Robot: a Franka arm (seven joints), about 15 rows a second.
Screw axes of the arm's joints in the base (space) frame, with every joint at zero. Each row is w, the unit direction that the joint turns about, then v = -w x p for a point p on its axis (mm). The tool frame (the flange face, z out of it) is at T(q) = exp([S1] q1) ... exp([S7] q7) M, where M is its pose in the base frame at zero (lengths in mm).
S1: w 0 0 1 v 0 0 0
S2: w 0 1 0 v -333 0 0
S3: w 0 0 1 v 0 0 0
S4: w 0 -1 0 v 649 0 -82.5
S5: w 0 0 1 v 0 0 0
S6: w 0 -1 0 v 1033 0 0
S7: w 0 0 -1 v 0 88 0
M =
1 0 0 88
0 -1 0 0
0 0 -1 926
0 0 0 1
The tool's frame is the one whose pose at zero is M.
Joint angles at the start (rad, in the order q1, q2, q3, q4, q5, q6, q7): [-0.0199 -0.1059 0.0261 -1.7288 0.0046 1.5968 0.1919]
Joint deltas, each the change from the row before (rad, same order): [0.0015 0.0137 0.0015 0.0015 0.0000 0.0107 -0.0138]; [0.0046 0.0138 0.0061 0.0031 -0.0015 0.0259 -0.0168]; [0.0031 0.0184 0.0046 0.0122 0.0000 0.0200 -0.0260]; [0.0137 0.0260 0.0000 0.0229 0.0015 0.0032 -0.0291]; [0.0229 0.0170 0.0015 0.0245 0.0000 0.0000 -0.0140]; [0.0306 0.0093 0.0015 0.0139 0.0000 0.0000 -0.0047]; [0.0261 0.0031 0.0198 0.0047 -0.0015 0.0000 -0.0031]
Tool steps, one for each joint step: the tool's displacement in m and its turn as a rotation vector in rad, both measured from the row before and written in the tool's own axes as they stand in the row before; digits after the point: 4 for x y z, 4 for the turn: [0.0047 -0.0025 0.0054 -0.0001 -0.0015 -0.0168]; [0.0057 -0.0067 0.0035 0.0008 0.0153 -0.0275]; [0.0070 -0.0053 0.0022 0.0023 0.0136 -0.0337]; [0.0073 -0.0085 0.0030 0.0025 -0.0002 -0.0427]; [0.0042 -0.0139 -0.0023 0.0015 0.0073 -0.0384]; [0.0012 -0.0180 -0.0014 0.0011 0.0044 -0.0368]; [-0.0018 -0.0255 -0.0004 -0.0007 0.0015 -0.0491]
